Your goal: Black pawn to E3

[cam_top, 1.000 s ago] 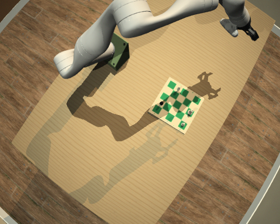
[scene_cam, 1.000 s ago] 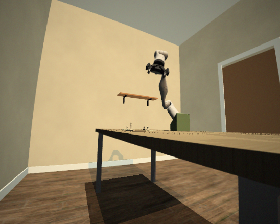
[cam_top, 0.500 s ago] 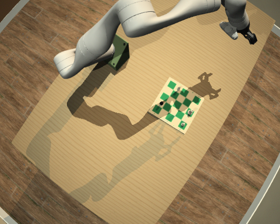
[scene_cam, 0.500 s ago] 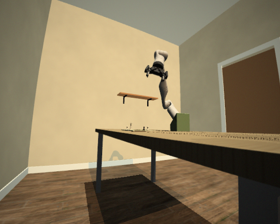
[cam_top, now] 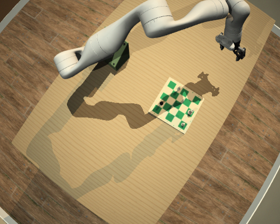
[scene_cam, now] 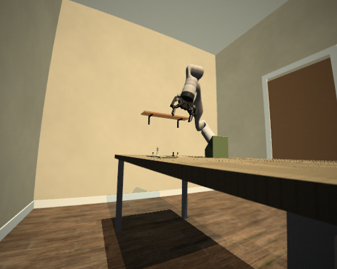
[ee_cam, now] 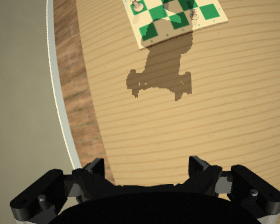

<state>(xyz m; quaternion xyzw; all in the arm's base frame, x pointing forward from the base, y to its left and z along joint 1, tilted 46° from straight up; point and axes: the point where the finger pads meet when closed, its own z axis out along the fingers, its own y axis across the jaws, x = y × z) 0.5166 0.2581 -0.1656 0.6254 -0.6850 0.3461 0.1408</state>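
Right now my hand is 140 mm past the black pawn, 350 mm to the left of it and 190 mm above it. Round my hand: green-and-cream chessboard 70 mm behind, 300 mm to the right, 210 mm below.
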